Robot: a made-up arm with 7 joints.
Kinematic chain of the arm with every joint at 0, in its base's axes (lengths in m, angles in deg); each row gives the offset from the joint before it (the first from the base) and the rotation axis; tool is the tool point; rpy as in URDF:
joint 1: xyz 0 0 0.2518 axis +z
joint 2: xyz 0 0 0 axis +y
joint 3: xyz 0 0 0.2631 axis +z
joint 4: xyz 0.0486 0 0 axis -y
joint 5: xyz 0.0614 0 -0.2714 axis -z
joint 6: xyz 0 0 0 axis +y
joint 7: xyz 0.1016 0 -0.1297 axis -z
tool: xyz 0 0 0 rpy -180 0 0
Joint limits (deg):
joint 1: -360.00..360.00
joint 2: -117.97..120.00
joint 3: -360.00..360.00
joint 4: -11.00..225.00
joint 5: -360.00..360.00
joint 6: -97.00..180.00
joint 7: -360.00..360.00
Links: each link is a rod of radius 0.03 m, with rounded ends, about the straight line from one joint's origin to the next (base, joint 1, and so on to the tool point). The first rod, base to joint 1, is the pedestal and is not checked.
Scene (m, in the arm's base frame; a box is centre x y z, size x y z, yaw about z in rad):
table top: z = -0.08
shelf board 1: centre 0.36 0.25 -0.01 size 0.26 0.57 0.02 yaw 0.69
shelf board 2: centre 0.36 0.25 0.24 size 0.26 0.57 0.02 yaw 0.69
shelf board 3: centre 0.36 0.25 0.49 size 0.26 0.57 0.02 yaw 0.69
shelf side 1: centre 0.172 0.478 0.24 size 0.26 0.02 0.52 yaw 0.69
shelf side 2: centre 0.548 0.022 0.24 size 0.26 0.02 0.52 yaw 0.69
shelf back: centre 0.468 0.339 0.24 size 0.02 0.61 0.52 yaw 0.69
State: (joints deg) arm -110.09 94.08 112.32 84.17 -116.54 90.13 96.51
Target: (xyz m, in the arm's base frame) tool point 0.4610 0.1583 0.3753
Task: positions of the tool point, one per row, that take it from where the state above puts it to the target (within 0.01 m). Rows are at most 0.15 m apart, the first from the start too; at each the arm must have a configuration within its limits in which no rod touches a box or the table.
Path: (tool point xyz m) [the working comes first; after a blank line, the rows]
Joints at the target: -50.23 81.06 113.29 65.25 -114.90 76.47 96.51
Straight joint move there: touches shelf side 2.

1: 0.3451 -0.3798 0.3236
2: 0.3610 -0.2755 0.3582
3: 0.3483 -0.1739 0.3810
4: 0.3131 -0.0818 0.3875
5: 0.2637 -0.0046 0.3753
6: 0.3179 0.0207 0.3876
7: 0.3724 0.0581 0.3890
8: 0.4214 0.1052 0.3830
9: 0.4610 0.1583 0.3753

